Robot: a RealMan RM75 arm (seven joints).
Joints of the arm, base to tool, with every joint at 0 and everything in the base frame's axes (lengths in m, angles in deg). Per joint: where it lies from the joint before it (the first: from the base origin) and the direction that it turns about. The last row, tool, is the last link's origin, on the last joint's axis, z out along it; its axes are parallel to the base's.
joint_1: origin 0 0 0.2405 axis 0 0 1
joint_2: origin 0 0 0 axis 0 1 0
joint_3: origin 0 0 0.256 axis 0 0 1
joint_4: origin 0 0 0 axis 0 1 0
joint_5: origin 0 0 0.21 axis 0 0 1
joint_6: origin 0 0 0 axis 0 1 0
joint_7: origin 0 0 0.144 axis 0 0 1
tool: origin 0 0 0
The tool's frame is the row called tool.
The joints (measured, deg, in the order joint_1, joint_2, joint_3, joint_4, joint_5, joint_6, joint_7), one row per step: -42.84 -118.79 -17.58 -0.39 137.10 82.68 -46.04; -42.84 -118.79 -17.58 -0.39 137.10 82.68 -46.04; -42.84 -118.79 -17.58 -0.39 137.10 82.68 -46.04; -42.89 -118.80 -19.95 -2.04 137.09 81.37 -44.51; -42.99 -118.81 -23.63 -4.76 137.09 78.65 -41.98; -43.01 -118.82 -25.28 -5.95 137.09 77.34 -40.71; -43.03 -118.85 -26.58 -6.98 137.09 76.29 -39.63; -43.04 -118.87 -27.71 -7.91 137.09 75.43 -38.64; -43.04 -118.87 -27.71 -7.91 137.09 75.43 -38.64; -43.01 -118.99 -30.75 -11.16 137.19 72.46 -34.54; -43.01 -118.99 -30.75 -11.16 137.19 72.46 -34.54; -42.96 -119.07 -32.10 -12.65 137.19 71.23 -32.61; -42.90 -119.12 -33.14 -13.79 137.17 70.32 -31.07
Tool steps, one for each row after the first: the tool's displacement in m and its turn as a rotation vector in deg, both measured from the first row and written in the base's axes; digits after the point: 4 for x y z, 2 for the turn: 0.0000 0.0000 0.0000 0.00 0.00 0.00; 0.0000 0.0000 0.0000 0.00 0.00 0.00; 0.0038 0.0034 -0.0008 1.69 -1.05 0.91; 0.0095 0.0097 -0.0026 4.26 -2.21 2.68; 0.0118 0.0126 -0.0033 5.47 -2.55 3.51; 0.0141 0.0148 -0.0041 6.39 -2.84 4.10; 0.0164 0.0167 -0.0047 7.21 -3.11 4.55; 0.0164 0.0167 -0.0047 7.21 -3.11 4.55; 0.0247 0.0210 -0.0086 9.77 -3.06 5.33; 0.0247 0.0210 -0.0086 9.77 -3.06 5.33; 0.0288 0.0227 -0.0102 10.95 -3.08 5.61; 0.0319 0.0240 -0.0110 11.91 -3.06 5.80
